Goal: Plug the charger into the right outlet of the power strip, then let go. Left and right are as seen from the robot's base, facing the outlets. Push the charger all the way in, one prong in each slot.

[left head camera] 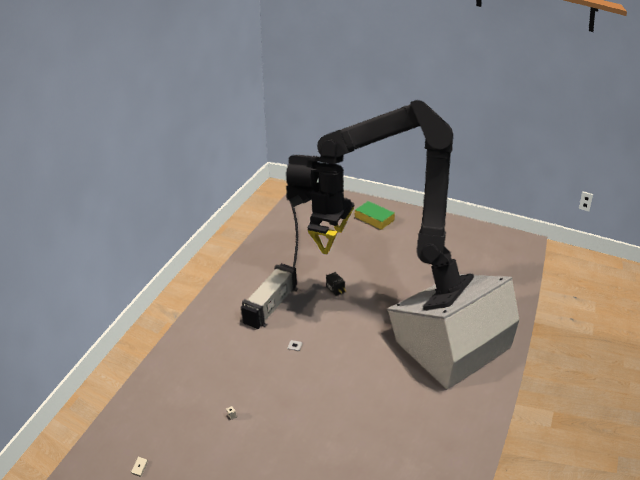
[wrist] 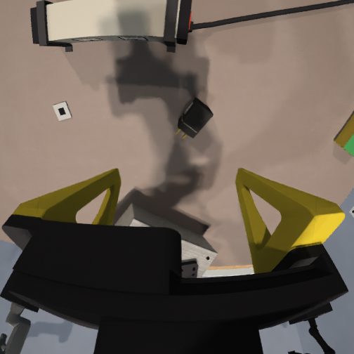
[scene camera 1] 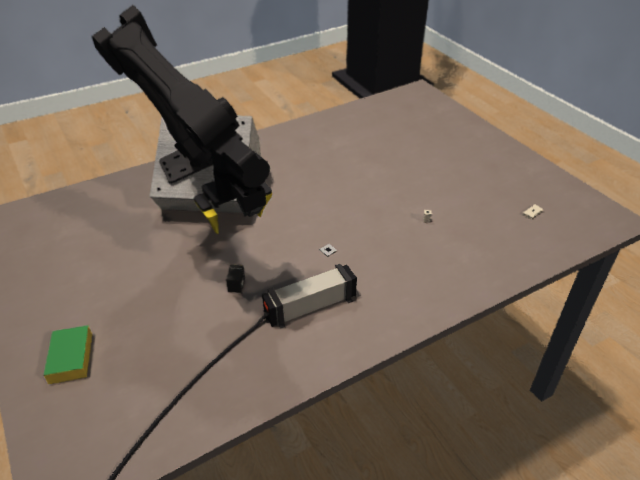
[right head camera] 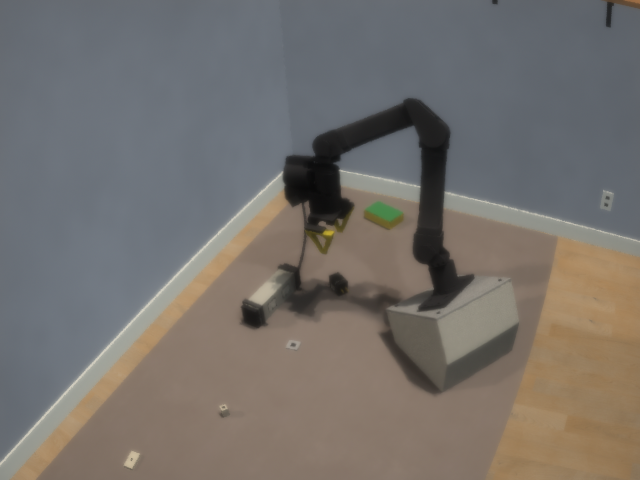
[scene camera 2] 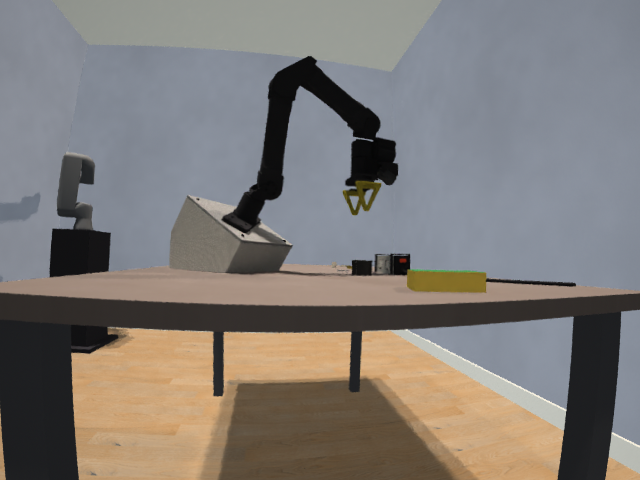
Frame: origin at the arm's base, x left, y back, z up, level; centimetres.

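Where they show: gripper, fingertip midpoint: [left head camera: 332,242] [scene camera 1: 237,223] [right head camera: 331,242] [scene camera 2: 360,213]; arm's base, link origin: [left head camera: 450,292] [scene camera 1: 201,155] [right head camera: 448,293] [scene camera 2: 242,221].
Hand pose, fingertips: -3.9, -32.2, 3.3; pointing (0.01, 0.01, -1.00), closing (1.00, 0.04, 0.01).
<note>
Things, the pixels of their centre, and the offset from my fingertips, as dx, dy, dz. "*": a spot on its surface instead.
- black charger, body centre: [scene camera 1: 236,276] [right head camera: 339,285] [left head camera: 337,285] [scene camera 2: 359,267] -1.9, +0.5, -15.0
- power strip, body centre: [scene camera 1: 310,294] [left head camera: 269,294] [right head camera: 271,294] [scene camera 2: 390,263] +9.4, -13.5, -14.0
- yellow sponge, body centre: [scene camera 2: 444,280] [scene camera 1: 69,353] [right head camera: 384,215] [left head camera: 374,215] -38.1, -2.1, -15.6
- strip's black cord, surface spot: [scene camera 1: 180,395] * -22.6, -21.5, -16.5
- small white plate, body centre: [left head camera: 294,345] [right head camera: 293,345] [scene camera 1: 328,250] +21.2, -0.8, -16.9
- small cube, body centre: [left head camera: 231,413] [right head camera: 224,410] [scene camera 1: 427,216] +48.4, -3.5, -15.7
- cream plate, body centre: [left head camera: 139,466] [right head camera: 132,460] [scene camera 1: 532,211] +72.9, -14.6, -16.6
The black charger [left head camera: 334,283] [right head camera: 338,283] [scene camera 1: 235,278] [scene camera 2: 361,267] [wrist: 195,117] lies on the table, its brass prongs pointing toward the robot's base and away from the power strip. The power strip [left head camera: 271,291] [right head camera: 271,290] [scene camera 1: 315,293] [wrist: 107,20] has a pale body and black end caps. Its outlet side faces the base; the outlets show very obliquely in the wrist view, their slots unreadable. My gripper [left head camera: 332,241] [right head camera: 332,241] [scene camera 1: 239,223] [scene camera 2: 360,211] [wrist: 177,174] points down, wide open and empty, well above the table. The charger is apart from both yellow fingers.
A green and yellow sponge [left head camera: 374,214] [scene camera 1: 68,353] [scene camera 2: 446,280] lies beyond the charger. The strip's black cord [scene camera 1: 180,395] runs off past it. A small white plate [left head camera: 291,347] [wrist: 56,111] lies near the strip. A small cube [left head camera: 231,412] and a cream plate [left head camera: 139,466] lie farther off.
</note>
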